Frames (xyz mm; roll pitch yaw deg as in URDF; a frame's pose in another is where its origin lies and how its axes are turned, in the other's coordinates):
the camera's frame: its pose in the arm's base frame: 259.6 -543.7 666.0 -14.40 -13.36 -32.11
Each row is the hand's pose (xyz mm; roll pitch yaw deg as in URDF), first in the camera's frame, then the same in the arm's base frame.
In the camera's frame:
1: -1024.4 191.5 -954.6 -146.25 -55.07 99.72
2: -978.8 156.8 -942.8 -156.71 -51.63 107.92
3: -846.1 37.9 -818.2 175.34 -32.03 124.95
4: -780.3 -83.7 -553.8 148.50 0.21 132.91
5: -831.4 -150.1 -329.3 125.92 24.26 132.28
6: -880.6 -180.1 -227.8 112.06 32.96 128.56
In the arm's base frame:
1: -421.9 -177.3 -516.6 -159.94 -37.86 75.98
2: -404.6 -224.4 -486.6 -166.75 -33.49 81.00
3: -369.4 -345.9 -309.7 172.36 -12.68 92.30
4: -398.8 -388.8 -15.9 148.23 19.75 99.06
5: -491.3 -340.8 199.9 125.27 43.80 98.11
6: -554.5 -305.6 291.4 109.25 52.40 92.82

